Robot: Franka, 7 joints.
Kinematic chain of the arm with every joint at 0, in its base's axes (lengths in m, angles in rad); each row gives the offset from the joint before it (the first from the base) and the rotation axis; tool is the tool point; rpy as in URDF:
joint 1: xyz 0 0 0.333 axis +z
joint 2: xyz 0 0 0 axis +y
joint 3: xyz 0 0 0.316 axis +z
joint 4: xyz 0.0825 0 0 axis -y
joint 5: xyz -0.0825 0 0.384 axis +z
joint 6: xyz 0 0 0 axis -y
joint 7: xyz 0.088 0 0 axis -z
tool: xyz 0 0 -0.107 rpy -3.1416 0 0
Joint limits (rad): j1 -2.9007..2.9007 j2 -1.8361..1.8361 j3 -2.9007..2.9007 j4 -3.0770..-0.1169 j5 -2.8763..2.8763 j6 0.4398..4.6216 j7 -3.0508..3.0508
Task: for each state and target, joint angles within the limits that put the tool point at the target. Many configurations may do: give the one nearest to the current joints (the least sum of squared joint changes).
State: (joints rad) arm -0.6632 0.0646 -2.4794 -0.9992 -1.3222 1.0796 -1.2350
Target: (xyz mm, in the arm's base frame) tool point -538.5 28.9 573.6
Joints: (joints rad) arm -0.5136 -0.2007 -2.3739 -1.5798 -1.0991 0.9244 -1.2350
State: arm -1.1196 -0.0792 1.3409 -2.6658 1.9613 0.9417 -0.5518
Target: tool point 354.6 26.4 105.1
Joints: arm -0.9656 0.7676 0.5854 -2.7070 2.1593 1.4596 -0.5518
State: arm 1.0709 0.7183 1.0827 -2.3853 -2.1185 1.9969 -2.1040
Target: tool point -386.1 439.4 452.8
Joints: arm 1.0831 0.2184 1.3789 -2.1253 -2.1339 1.8253 -2.1040
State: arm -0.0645 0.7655 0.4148 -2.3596 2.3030 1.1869 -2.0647
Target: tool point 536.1 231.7 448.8
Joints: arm -0.1468 0.3162 0.4291 -2.0963 2.3362 1.0570 -2.0647
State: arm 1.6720 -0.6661 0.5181 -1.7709 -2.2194 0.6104 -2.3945
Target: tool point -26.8 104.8 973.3
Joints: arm 1.6170 -0.6303 0.2821 -1.6437 -2.2258 0.6876 -2.3945
